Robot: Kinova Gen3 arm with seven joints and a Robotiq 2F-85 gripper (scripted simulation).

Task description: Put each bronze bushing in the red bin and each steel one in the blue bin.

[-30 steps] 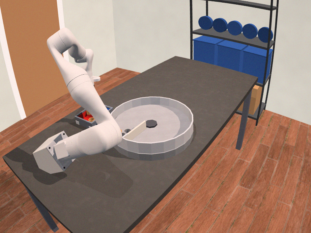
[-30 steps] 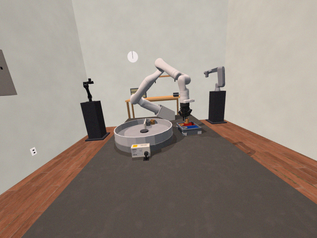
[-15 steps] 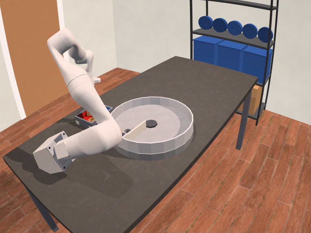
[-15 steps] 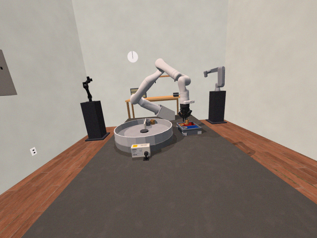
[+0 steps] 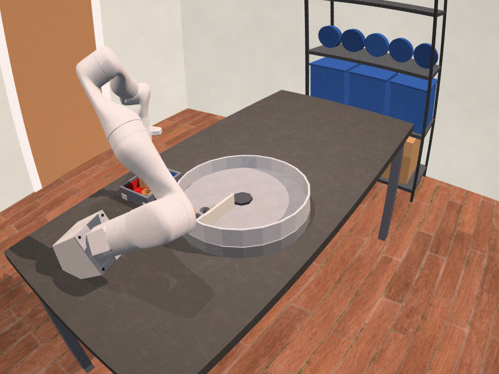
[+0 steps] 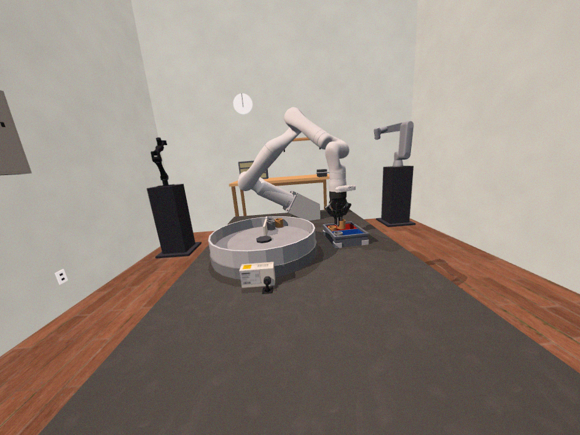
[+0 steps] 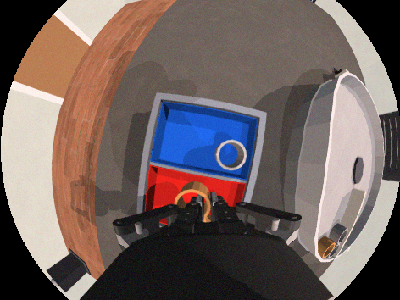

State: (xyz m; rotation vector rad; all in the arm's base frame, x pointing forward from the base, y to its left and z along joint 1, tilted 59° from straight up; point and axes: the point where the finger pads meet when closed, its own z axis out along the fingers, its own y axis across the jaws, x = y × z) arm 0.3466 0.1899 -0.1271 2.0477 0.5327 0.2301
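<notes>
My gripper is now 2 cm short of the grey tray, 2 cm to the right of it and 6 cm above it. The rest, counted from my hand: turntable: 10 cm ahead, 34 cm to the right, 3 cm below.
</notes>
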